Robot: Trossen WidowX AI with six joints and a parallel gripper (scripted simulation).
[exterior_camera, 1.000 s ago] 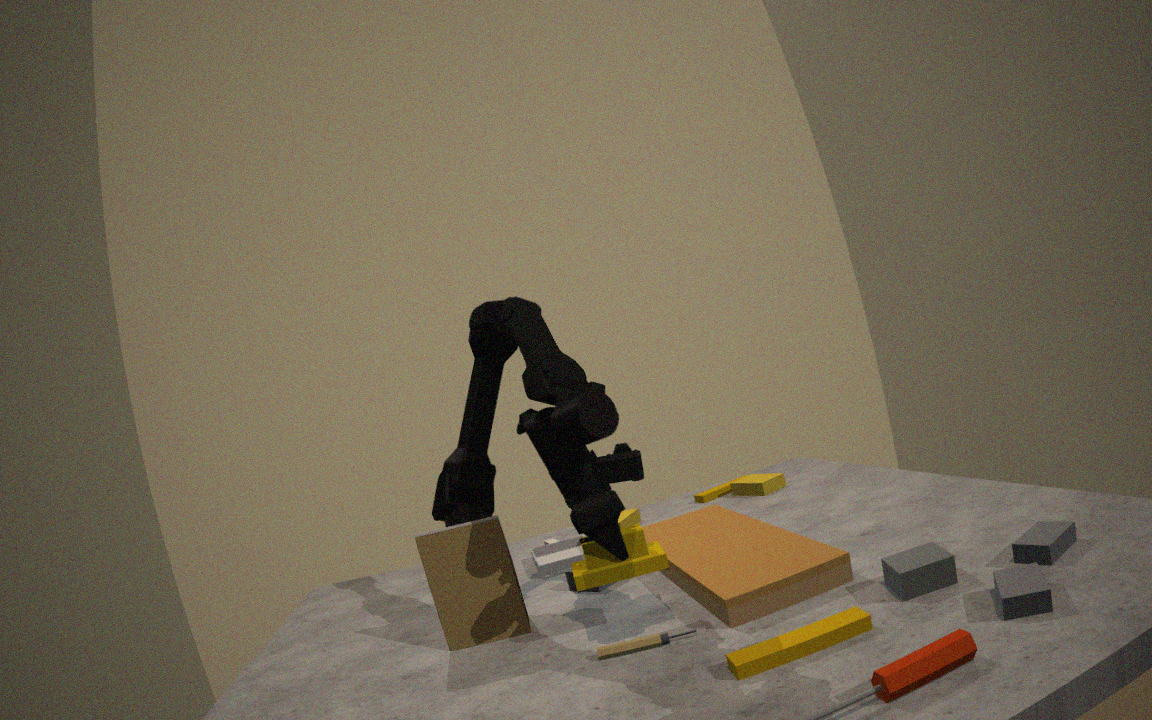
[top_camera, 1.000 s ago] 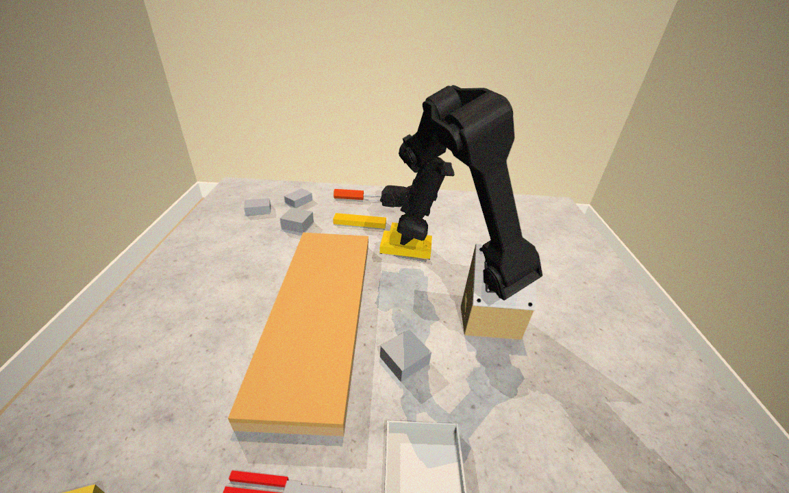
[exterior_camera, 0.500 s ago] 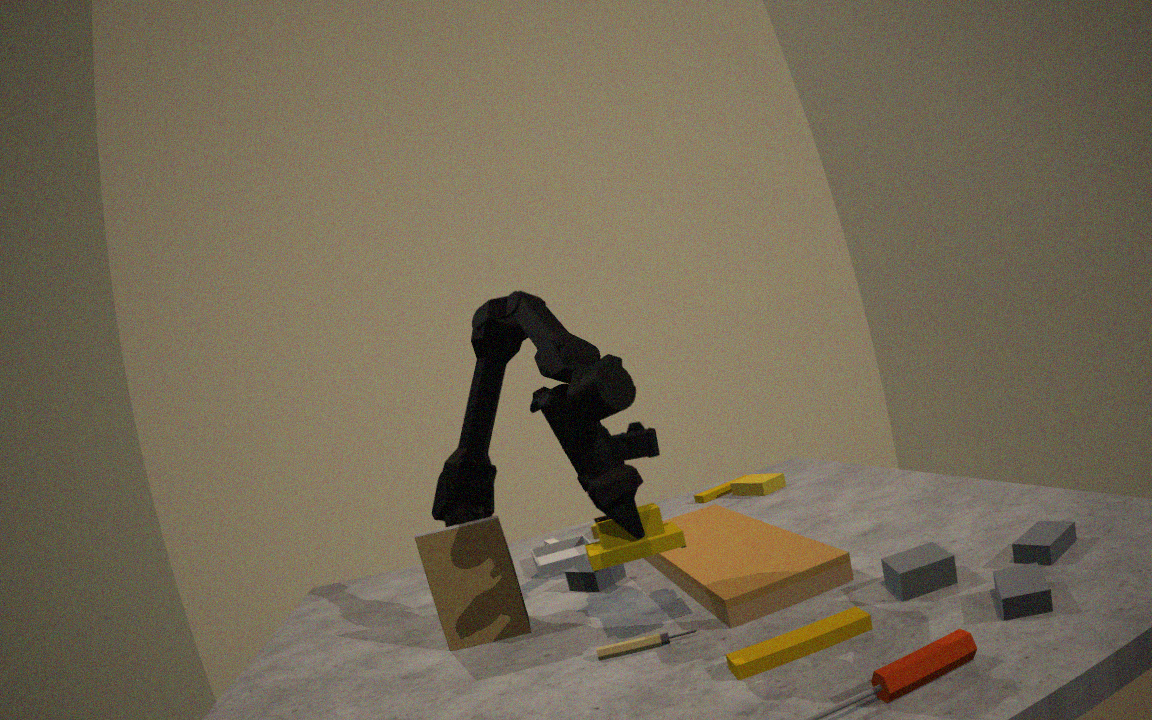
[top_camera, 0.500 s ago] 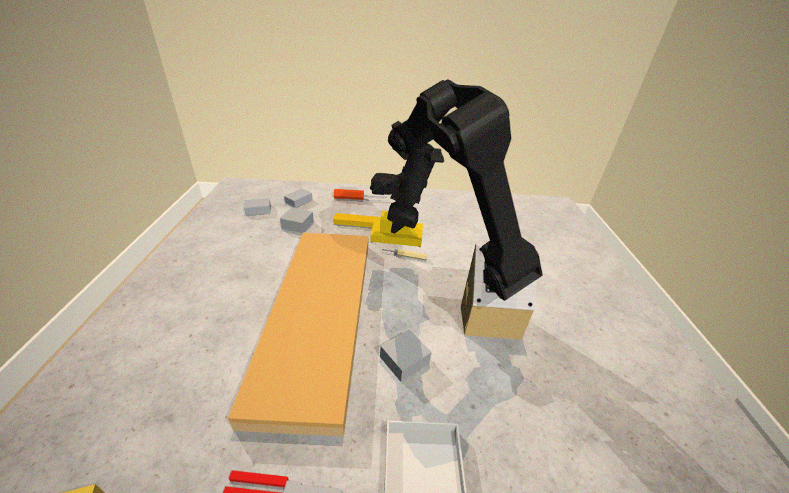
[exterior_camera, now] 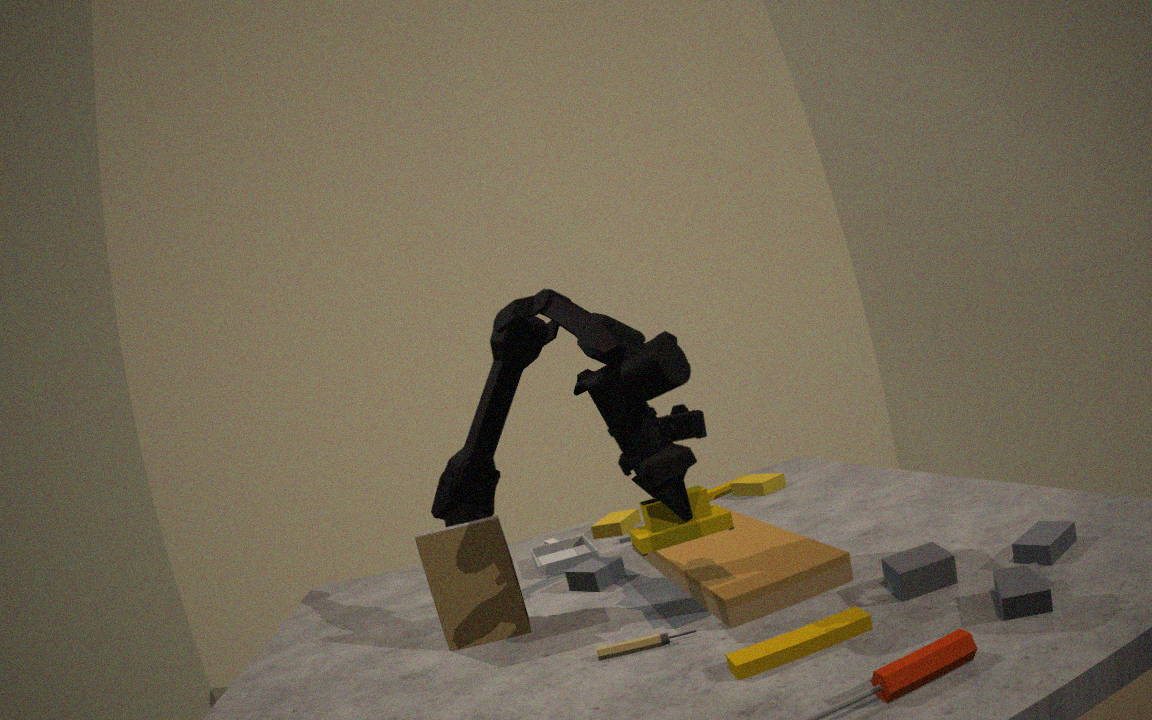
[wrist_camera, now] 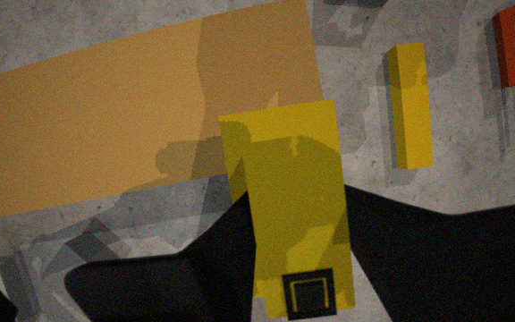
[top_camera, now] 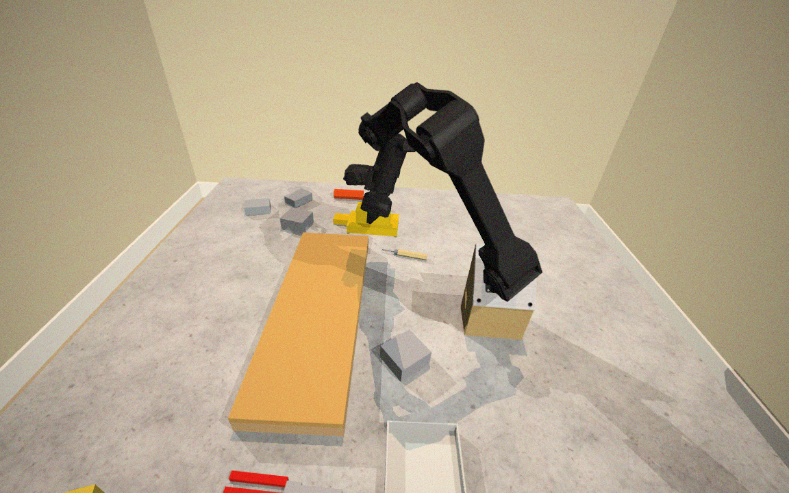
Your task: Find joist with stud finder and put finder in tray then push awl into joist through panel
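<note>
The square light lies 40 mm behind my gripper tip and 30 mm above it. Also, from my gripper tip: white tray: 110 mm behind, 520 mm to the left, 130 mm below; wooden-handled awl: 80 mm behind, 40 mm to the right, 130 mm below; stud finder: 20 mm behind, 20 mm above.
</note>
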